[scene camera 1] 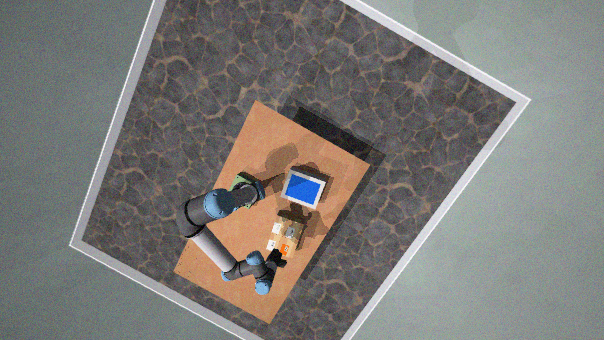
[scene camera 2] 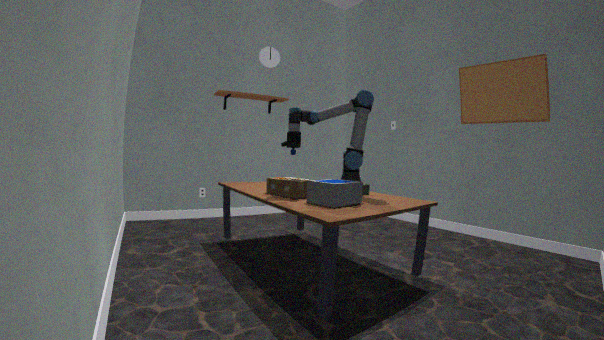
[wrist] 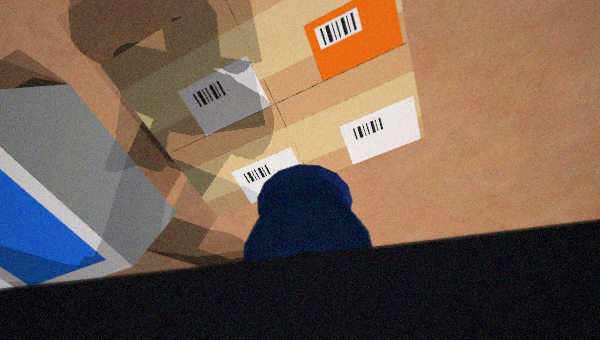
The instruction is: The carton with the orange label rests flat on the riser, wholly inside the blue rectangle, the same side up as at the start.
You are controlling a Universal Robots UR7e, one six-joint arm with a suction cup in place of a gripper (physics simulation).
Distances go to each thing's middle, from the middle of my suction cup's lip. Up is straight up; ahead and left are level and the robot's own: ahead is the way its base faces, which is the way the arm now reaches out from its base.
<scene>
Now: suction cup 7 cm past the grey riser [wrist: 83, 209], 39 cm to the right of it and 21 cm above it.
</scene>
